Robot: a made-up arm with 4 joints.
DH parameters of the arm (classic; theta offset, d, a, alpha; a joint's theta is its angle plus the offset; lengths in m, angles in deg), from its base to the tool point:
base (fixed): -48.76 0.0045 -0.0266 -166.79
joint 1: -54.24 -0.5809 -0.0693 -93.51
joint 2: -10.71 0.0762 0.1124 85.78
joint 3: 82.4 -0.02 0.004 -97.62
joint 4: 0 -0.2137 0.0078 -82.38
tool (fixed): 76.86 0.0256 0 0
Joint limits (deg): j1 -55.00..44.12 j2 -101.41..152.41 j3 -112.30..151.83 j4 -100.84..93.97
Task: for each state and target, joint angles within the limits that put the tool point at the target. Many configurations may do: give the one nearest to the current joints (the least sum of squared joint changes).
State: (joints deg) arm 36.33 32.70 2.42 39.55
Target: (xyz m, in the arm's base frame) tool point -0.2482 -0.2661 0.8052
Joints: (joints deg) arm 43.59 75.16 43.17 33.08
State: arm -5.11 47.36 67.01 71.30
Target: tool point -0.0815 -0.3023 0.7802
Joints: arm 15.24 58.95 48.43 72.96
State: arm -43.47 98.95 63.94 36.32
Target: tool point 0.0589 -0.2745 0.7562
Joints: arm -54.96 83.82 84.90 34.81
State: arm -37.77 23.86 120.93 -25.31
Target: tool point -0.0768 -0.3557 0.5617
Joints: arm 6.62 2.89 90.91 -26.87
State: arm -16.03 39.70 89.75 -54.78
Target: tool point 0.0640 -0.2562 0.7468
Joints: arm -37.91 59.42 68.84 -49.54
